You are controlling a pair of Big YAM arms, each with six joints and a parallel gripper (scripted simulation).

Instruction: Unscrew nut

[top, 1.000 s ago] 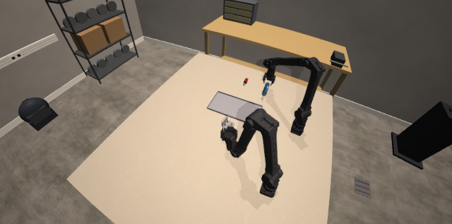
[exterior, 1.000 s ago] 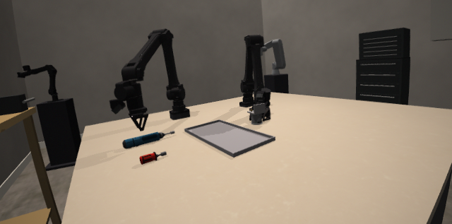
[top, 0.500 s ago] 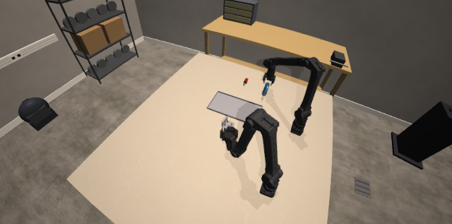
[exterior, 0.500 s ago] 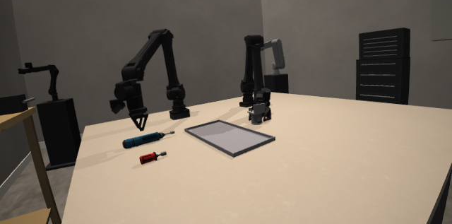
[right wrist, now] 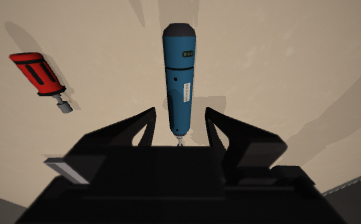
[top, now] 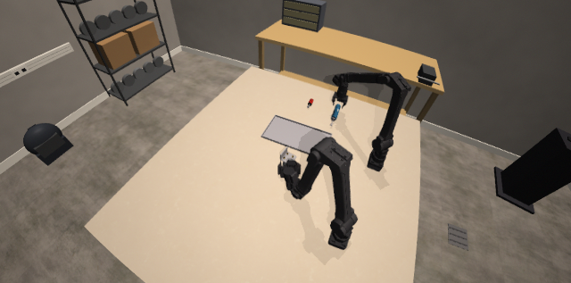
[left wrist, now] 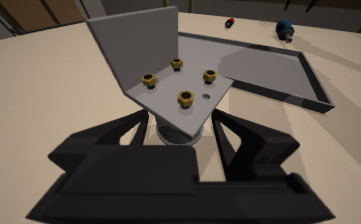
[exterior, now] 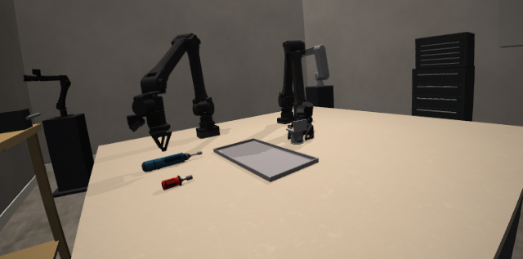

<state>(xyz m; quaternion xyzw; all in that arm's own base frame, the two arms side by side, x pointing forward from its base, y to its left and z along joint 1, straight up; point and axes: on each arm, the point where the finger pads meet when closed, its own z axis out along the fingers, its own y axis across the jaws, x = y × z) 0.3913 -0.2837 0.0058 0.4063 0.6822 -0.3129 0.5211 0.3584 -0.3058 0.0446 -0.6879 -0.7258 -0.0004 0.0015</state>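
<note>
Right now my left hand is 10 mm below the joint module. From my left hand the other things lie so: red-handled tool (550 mm to the right, 170 mm ahead, 10 mm below); then bracket (50 mm above); then grey tray (220 mm to the right, 70 mm ahead, 20 mm below).
</note>
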